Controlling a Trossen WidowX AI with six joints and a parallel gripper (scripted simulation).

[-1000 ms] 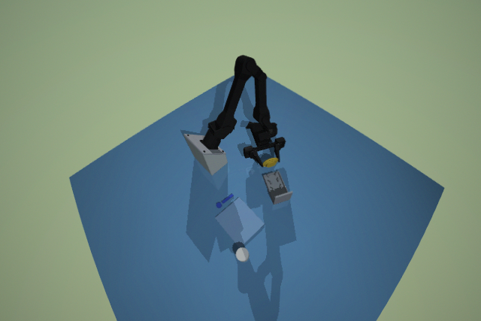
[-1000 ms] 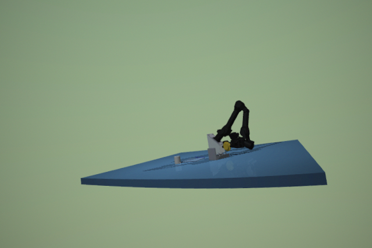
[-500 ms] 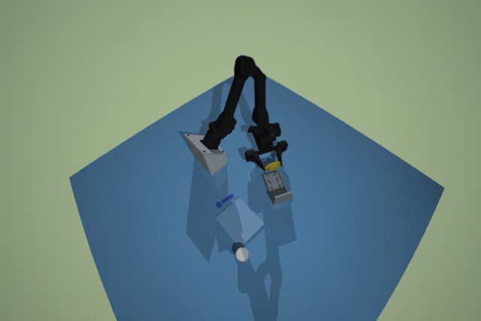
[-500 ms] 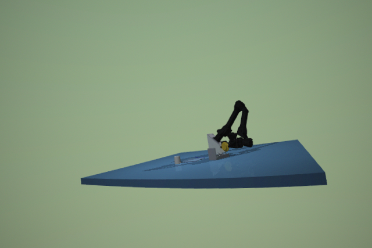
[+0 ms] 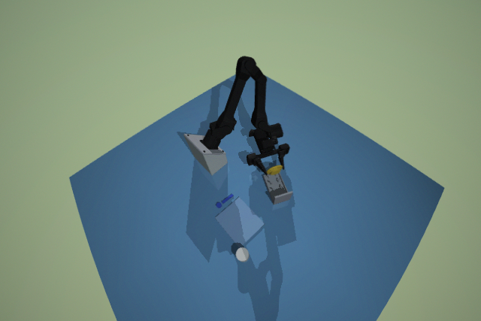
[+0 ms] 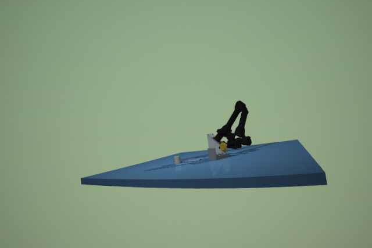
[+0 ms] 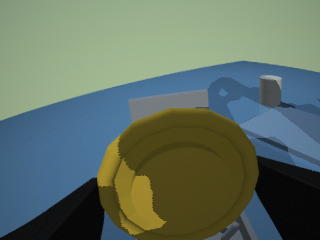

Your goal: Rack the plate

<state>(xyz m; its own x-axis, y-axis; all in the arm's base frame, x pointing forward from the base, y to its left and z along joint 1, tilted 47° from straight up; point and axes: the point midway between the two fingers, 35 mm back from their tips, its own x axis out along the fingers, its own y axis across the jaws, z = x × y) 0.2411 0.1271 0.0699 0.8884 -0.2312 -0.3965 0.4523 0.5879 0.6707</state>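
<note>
My gripper tip is 50 mm above the grey dish rack, 30 mm to the left of it and 30 mm short of it. From my gripper tip the other things lie so: pale blue mat: 230 mm to the right, 70 mm below, 20 mm ahead; then yellow plate: 10 mm behind; then blue spoon: 230 mm to the right, 80 mm behind, 70 mm below.
</note>
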